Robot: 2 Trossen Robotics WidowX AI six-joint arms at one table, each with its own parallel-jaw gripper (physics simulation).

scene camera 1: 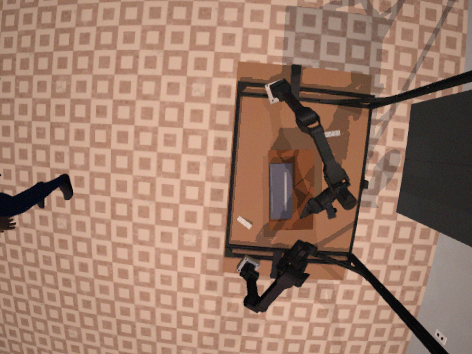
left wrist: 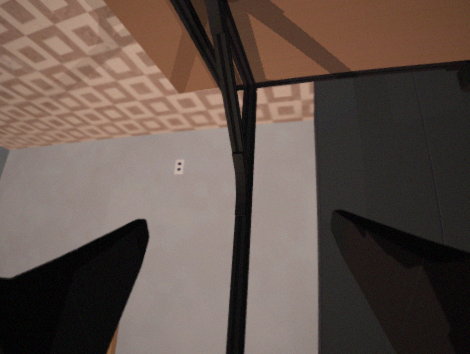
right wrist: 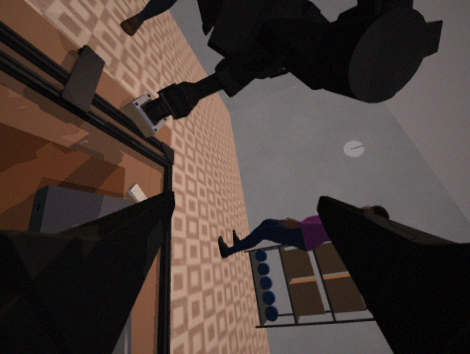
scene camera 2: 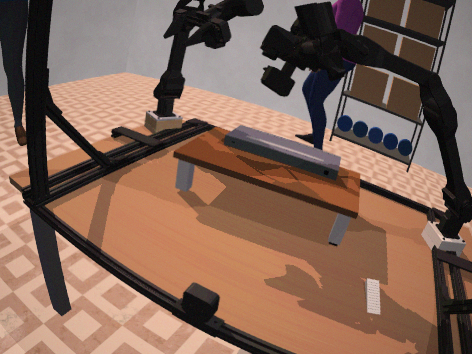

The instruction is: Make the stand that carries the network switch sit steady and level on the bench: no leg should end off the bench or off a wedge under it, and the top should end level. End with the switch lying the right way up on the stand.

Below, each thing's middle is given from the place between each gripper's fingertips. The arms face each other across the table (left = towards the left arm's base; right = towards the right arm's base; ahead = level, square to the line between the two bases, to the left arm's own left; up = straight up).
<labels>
I see the dark grey network switch (scene camera 2: 261,143) 70 mm ahead of my right hand, 60 mm to the right of it and 240 mm below it. The rest, counted from my right hand: brown wooden stand (scene camera 2: 342,196) (10 mm ahead, 60 mm to the right, 300 mm below).
Now: the dark grey network switch 270 mm to the right of my left hand, 230 mm below it and 160 mm ahead of it. The rest, counted from my left hand: brown wooden stand 300 mm below, 280 mm to the right, 110 mm ahead.
</labels>
